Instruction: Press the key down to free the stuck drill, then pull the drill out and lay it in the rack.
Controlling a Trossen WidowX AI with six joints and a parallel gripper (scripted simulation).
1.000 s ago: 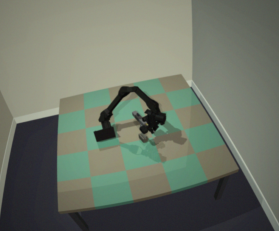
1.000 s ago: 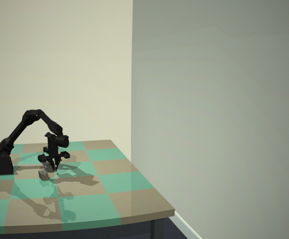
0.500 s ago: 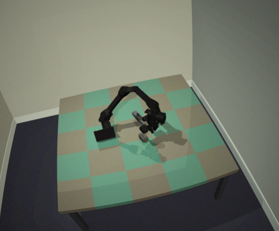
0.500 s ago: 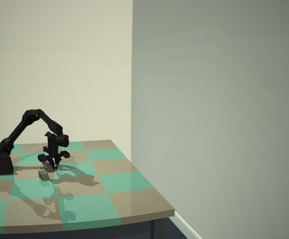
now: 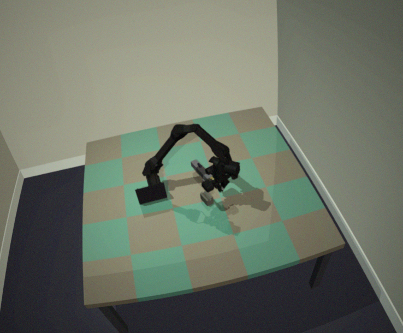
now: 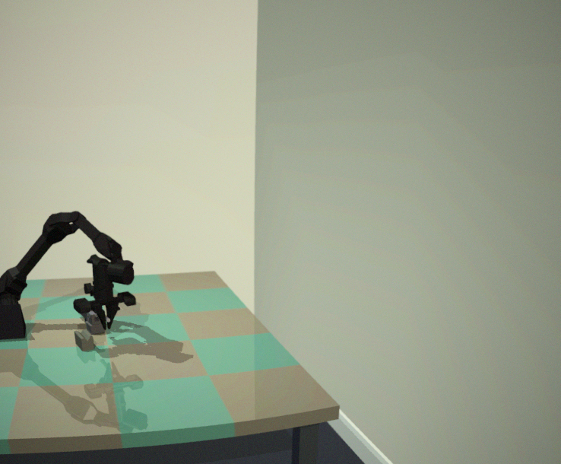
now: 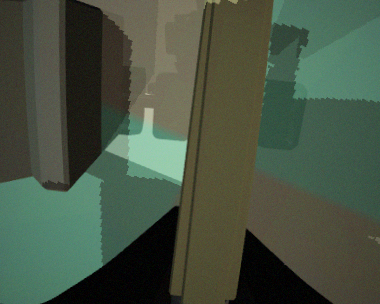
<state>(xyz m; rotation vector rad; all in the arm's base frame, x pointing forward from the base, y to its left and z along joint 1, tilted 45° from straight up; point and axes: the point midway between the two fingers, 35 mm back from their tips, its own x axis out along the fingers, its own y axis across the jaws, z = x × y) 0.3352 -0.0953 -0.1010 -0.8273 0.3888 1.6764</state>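
Right now the drill is 4 cm to the left of my gripper tip, 3 cm above it and 1 cm behind it. Round my gripper tip: rack (8 cm behind, 4 cm below, 1 cm to the left).
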